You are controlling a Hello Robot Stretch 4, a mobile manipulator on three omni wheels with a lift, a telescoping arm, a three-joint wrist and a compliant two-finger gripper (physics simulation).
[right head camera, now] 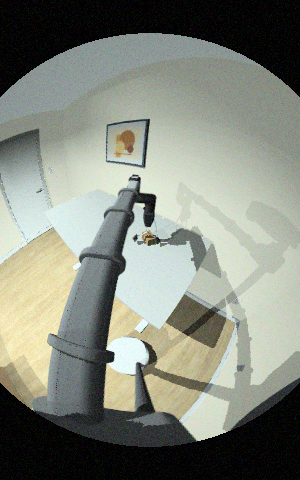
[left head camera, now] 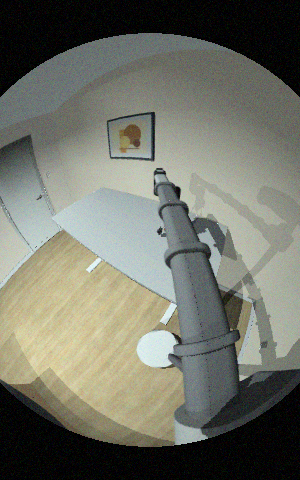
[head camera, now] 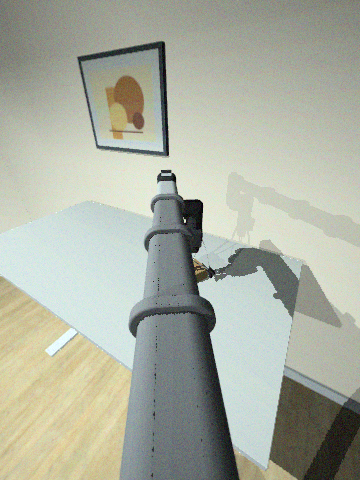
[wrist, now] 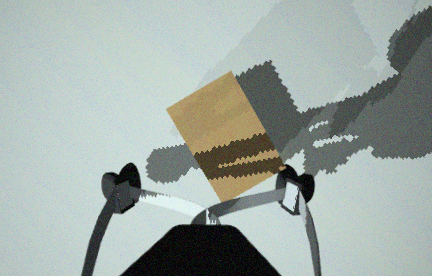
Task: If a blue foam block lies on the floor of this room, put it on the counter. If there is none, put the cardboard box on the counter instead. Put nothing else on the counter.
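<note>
A small tan cardboard box (head camera: 201,272) (right head camera: 149,236) (wrist: 220,115) stands on the white table (head camera: 75,250) (left head camera: 120,225) (right head camera: 155,285) (wrist: 60,75). My gripper (right head camera: 146,240) (wrist: 208,180) is open and points down over the table. In the wrist view the box is turned at an angle, mostly beyond the fingertips; its near corner reaches between them, and its lower right corner is close to the right fingertip. Whether they touch is unclear. The arm hides part of the box in the head view. No blue foam block shows, nor a counter apart from this table.
A wall with a framed picture (head camera: 120,102) (left head camera: 131,137) (right head camera: 127,143) rises behind the table. A round white disc (left head camera: 157,348) (right head camera: 127,355) is near the robot's base, in front of the table. A grey door (left head camera: 25,192) (right head camera: 24,182) is at the left.
</note>
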